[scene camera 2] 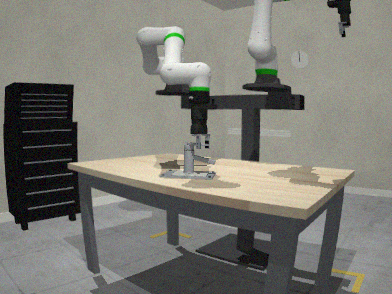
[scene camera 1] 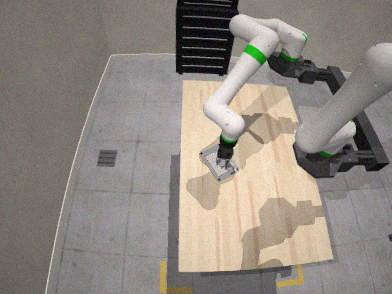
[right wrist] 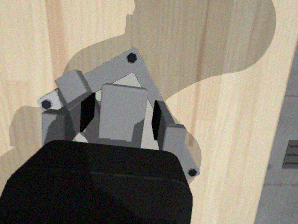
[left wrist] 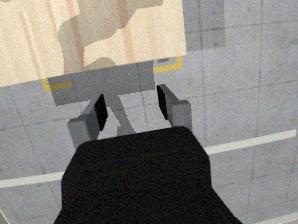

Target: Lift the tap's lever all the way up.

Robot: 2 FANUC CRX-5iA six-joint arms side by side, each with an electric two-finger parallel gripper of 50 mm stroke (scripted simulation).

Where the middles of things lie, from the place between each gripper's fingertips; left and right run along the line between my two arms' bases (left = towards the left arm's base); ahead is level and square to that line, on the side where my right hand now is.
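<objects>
Counted from my right hand: lever (right wrist: pixel 122 110), 3 cm to the right; grey tap (right wrist: pixel 73 84), 2 cm behind, 6 cm to the right, 4 cm below. Going by their middles, of the things named here the lever is the nearest to my right hand.
Counted from my left hand: lever, 610 mm to the right, 450 mm ahead, 600 mm below; grey tap, 640 mm to the right, 430 mm ahead, 640 mm below. Going by its middle, the lever is nearer to my right hand than to my left hand.
</objects>
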